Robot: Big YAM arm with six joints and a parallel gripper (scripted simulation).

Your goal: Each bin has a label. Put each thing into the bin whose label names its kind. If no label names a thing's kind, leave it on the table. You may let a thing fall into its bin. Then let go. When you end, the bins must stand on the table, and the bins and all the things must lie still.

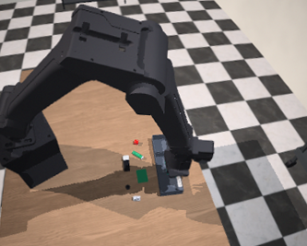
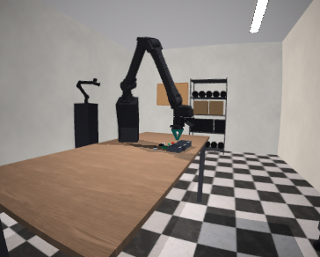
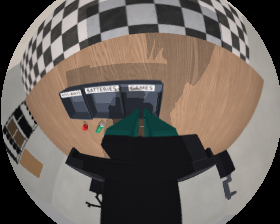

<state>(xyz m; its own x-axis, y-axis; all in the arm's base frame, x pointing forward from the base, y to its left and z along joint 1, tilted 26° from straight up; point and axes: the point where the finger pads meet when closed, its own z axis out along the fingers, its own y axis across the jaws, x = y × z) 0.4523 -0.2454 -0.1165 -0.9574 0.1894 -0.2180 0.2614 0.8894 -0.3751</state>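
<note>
Right now the bin row is 80 mm to the left of my hand, 60 mm below it and 10 mm ahead of it. From my hand the other things lie so: small white piece: 140 mm behind, 70 mm below, 10 mm to the right; small black piece: 160 mm behind, 80 mm below, 50 mm to the left; flat green square: 90 mm behind, 80 mm below, 70 mm to the left.
</note>
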